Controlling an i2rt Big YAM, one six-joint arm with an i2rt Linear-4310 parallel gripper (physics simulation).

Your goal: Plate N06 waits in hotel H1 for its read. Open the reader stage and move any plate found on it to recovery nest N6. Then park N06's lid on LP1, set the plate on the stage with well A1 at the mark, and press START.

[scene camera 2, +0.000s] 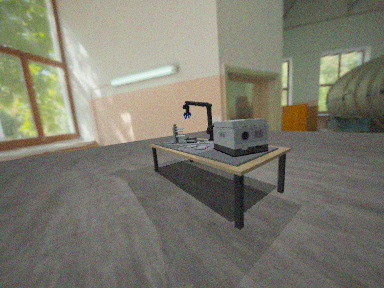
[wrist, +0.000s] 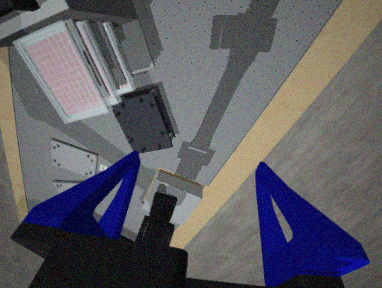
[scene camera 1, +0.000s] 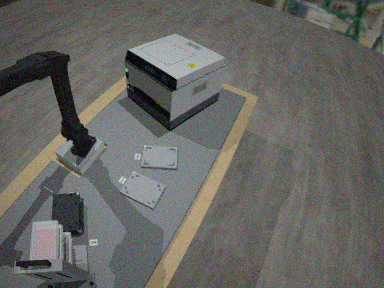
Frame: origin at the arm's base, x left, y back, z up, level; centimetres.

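Seen in the pictures: gripper, fingertip midpoint: (scene camera 2: pixel 187 118) (wrist: pixel 197 161); arm's base, link origin: (scene camera 2: pixel 212 139) (wrist: pixel 163 205) (scene camera 1: pixel 83 145).
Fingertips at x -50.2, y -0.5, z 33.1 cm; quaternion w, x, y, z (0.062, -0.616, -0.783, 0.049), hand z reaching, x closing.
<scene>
Offsets run from my fingertips to a thing's top centre. "*": to the spot under its first point.
My gripper (scene camera 2: pixel 187 116) (wrist: pixel 197 161) is open and empty, its blue fingers wide apart high above the table. The hotel (scene camera 1: pixel 56 271) (scene camera 2: pixel 175 133) stands at the table's near left in scene camera 1; a pink-welled plate @(dx +2.4, dy -19.9, dz -13.7 cm) (scene camera 1: pixel 45 241) (wrist: pixel 65 72) sits at its top, with edges of other levels beneath. I cannot tell which plate is N06. The reader @(dx +103.6, dy -26.5, dz -5.8 cm) (scene camera 1: pixel 175 77) (scene camera 2: pixel 241 135) is a white and grey box with a green light; no stage sticks out of its front. Two flat grey pads, one @(dx +60.1, dy -35.9, dz -35.1 cm) (scene camera 1: pixel 160 157) nearer the reader and one @(dx +41.5, dy -35.2, dz -34.9 cm) (scene camera 1: pixel 143 190) nearer the hotel, hold no visible plate. Their labels are blurred.
A dark low block @(dx +17.1, dy -11.3, dz -29.3 cm) (scene camera 1: pixel 67 212) (wrist: pixel 144 122) lies beside the hotel. The arm's base (scene camera 1: pixel 81 155) (wrist: pixel 175 200) is at the table's edge. A wooden border (scene camera 1: pixel 192 222) (wrist: pixel 285 120) surrounds the grey work surface. A small label @(* dx +11.8, dy -25.8, dz -36.9 cm) (scene camera 1: pixel 93 242) lies near the hotel.
</scene>
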